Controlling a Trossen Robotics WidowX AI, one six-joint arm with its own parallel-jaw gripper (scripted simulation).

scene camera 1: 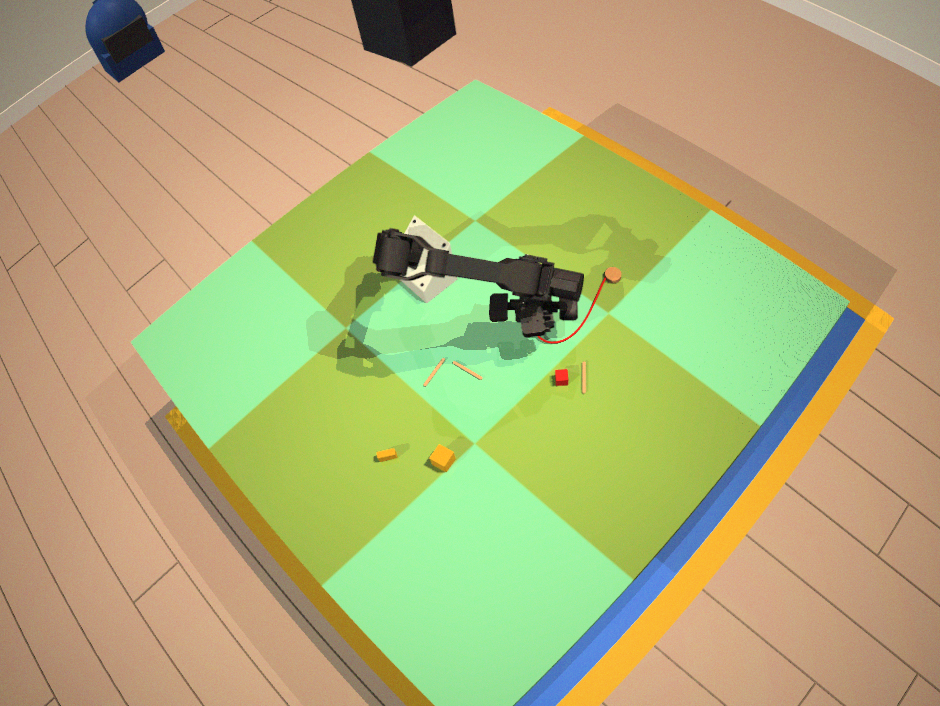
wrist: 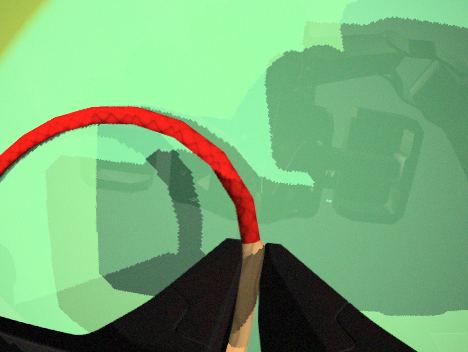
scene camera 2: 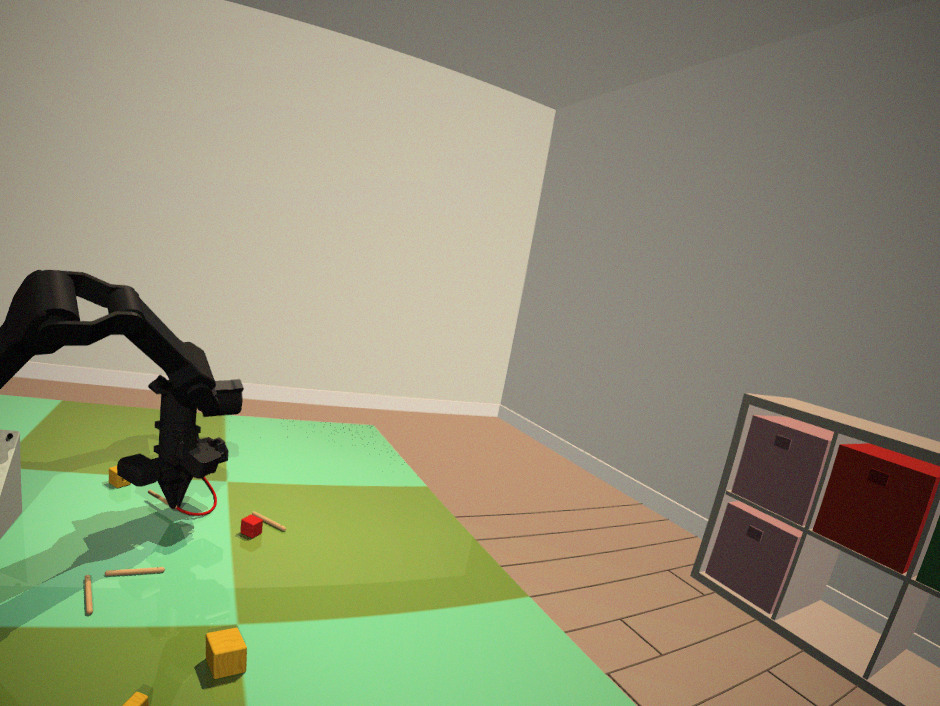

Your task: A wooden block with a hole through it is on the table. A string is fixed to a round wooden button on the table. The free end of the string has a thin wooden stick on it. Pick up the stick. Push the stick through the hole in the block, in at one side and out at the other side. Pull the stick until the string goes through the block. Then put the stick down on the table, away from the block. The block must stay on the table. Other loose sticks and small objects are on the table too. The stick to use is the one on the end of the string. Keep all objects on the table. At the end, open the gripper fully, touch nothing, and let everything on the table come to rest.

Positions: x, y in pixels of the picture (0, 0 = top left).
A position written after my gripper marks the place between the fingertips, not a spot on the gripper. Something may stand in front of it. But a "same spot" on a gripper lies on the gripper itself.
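Labels:
My gripper is visible in scene camera 1 [535, 328], and also in scene camera 2 and the wrist view. On my gripper, [wrist: 201, 303] and [scene camera 2: 184, 487] are the same spot.

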